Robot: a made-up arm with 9 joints.
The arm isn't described. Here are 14 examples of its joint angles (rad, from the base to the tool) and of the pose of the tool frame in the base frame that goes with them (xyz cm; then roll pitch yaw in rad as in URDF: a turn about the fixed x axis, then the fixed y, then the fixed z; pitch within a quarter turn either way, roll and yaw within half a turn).
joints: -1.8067 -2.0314 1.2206 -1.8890 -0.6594 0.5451 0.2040 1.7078 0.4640
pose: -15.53 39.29 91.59 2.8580 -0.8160 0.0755
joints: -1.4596 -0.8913 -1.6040 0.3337 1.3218 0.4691 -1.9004 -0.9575 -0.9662
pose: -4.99 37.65 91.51 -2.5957 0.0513 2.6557
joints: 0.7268 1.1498 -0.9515 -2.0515 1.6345 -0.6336 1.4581 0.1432 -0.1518
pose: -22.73 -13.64 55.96 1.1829 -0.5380 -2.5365
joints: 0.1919 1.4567 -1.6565 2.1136 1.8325 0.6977 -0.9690 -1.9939 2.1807
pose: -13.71 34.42 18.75 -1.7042 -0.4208 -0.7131
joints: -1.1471 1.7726 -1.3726 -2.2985 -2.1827 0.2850 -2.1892 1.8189 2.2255
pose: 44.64 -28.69 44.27 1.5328 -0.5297 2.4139
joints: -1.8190 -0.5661 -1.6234 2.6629 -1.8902 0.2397 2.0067 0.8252 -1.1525
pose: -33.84 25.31 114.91 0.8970 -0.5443 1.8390
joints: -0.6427 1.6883 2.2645 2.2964 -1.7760 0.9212 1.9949 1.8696 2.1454
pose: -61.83 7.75 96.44 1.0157 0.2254 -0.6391
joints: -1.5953 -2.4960 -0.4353 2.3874 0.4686 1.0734 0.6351 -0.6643 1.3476
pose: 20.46 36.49 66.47 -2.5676 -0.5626 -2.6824
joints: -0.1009 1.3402 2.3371 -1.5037 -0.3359 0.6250 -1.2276 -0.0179 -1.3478
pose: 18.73 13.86 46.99 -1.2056 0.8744 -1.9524
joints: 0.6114 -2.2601 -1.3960 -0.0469 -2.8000 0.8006 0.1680 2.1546 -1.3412
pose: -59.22 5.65 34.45 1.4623 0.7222 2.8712
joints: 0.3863 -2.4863 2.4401 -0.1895 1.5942 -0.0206 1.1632 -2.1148 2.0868
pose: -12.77 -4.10 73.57 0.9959 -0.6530 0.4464
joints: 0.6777 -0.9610 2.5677 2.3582 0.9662 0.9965 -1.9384 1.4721 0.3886
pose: -14.10 -37.97 100.80 -3.0435 -0.3025 1.8090
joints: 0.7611 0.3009 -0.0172 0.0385 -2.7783 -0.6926 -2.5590 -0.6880 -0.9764
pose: 5.96 30.79 13.74 0.6601 0.8771 -0.4594
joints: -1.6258 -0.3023 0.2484 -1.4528 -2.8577 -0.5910 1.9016 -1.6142 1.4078
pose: -13.61 -48.18 88.85 -1.3465 0.3829 0.0251
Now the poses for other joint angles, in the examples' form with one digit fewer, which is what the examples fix.
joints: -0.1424 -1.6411 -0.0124 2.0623 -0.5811 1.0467 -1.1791 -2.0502 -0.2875
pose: 4.8 -24.6 96.8 -2.990 -0.107 1.049
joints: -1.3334 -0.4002 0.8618 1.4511 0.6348 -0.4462 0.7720 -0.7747 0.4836
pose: -4.4 0.4 98.6 2.712 1.025 2.435
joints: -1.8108 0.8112 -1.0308 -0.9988 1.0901 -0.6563 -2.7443 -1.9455 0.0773
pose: -15.4 30.4 91.5 -1.649 0.797 3.044
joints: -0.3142 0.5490 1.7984 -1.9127 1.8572 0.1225 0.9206 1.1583 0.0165
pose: -35.5 -16.1 67.5 -0.628 0.163 -2.344
